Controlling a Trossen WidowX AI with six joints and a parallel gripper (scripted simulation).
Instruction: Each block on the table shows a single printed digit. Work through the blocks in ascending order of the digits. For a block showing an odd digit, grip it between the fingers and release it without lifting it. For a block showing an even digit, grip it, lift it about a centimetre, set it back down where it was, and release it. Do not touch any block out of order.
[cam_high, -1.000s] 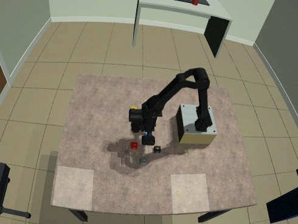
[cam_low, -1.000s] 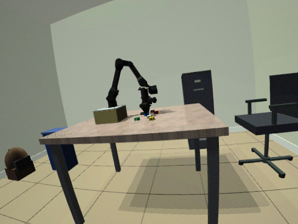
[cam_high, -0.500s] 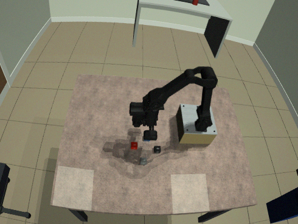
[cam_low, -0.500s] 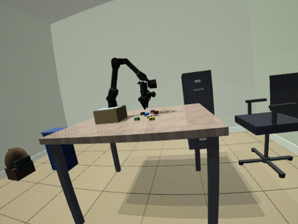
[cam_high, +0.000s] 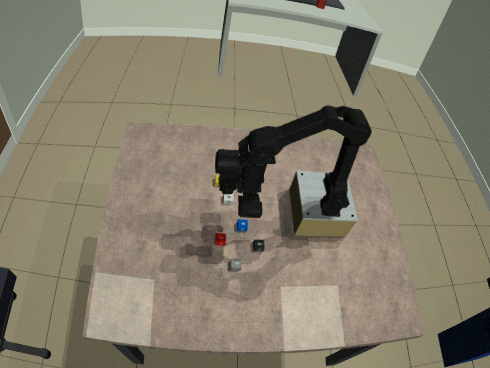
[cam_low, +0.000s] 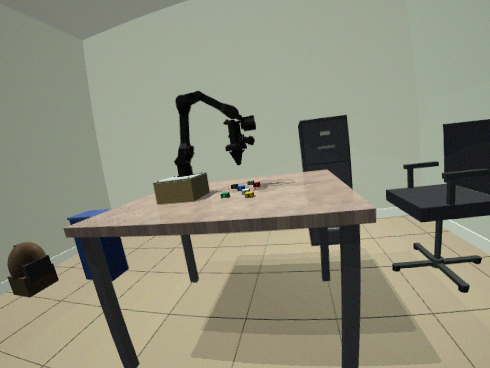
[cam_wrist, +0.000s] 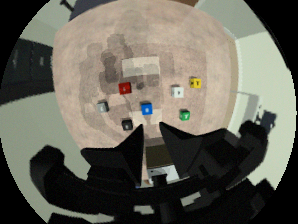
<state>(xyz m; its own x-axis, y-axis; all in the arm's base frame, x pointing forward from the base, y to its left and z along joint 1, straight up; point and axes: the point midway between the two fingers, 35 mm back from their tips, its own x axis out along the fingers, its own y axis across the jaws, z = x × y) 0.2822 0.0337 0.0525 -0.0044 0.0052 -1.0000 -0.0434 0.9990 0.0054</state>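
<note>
My gripper tip is 180 mm to the left of the yellow block, 110 mm above it and 80 mm short of it. Round my gripper tip: blue block (110 mm below, 10 mm behind); black block (110 mm below, 70 mm to the left, 60 mm behind); red block (110 mm below, 60 mm to the left, 60 mm ahead).
</note>
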